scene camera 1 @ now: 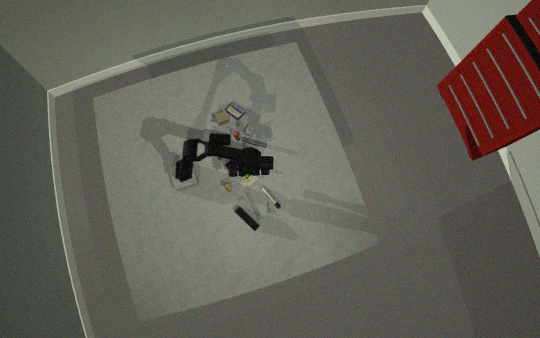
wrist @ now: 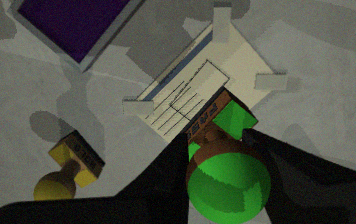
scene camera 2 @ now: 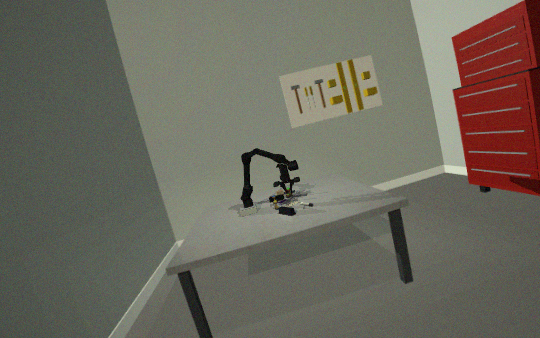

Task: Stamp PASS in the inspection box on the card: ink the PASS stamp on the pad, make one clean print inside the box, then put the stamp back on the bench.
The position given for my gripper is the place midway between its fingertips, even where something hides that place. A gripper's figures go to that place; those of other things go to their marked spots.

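Scene:
I see a cream card [wrist: 220,55], and it is 0.18 m from the lens. As for my gripper [wrist: 214,139], it is 0.11 m from the lens.

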